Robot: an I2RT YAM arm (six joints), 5 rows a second.
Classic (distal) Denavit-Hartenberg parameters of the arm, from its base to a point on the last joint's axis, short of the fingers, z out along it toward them. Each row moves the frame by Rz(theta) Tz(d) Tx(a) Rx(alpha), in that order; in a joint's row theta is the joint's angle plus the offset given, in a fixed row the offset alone. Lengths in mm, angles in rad.
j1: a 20; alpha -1.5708; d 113.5; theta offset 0
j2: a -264; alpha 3.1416; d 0; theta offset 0
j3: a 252.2; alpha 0; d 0; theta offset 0.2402
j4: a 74; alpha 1.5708; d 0; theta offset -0.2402
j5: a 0; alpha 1.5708; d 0; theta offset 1.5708
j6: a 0; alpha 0; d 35.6; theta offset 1.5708
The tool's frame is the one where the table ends.
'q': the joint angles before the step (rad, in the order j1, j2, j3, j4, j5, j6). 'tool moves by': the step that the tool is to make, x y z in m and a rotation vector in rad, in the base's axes. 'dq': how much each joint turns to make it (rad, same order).
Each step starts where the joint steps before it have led.
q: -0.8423 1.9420 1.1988 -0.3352 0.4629 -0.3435
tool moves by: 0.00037 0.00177 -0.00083 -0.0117 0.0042 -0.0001
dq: 0.0048 -0.0031 -0.0104 0.0137 0.0119 -0.0010
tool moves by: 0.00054 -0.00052 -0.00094 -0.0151 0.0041 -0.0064
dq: 0.0014 0.0033 -0.0025 0.0140 0.0153 0.0005
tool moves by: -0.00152 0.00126 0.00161 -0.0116 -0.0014 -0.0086
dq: 0.0001 -0.0105 -0.0101 0.0068 0.0101 0.0049
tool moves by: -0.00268 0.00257 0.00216 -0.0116 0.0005 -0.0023
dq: 0.0000 -0.0179 -0.0183 0.0098 0.0082 -0.0024
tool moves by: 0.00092 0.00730 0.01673 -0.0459 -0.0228 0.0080
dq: 0.0162 -0.0568 -0.0156 0.0083 0.0164 -0.0005
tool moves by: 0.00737 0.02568 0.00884 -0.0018 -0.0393 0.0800
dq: 0.0605 -0.0722 -0.0595 0.0170 -0.0330 -0.0017
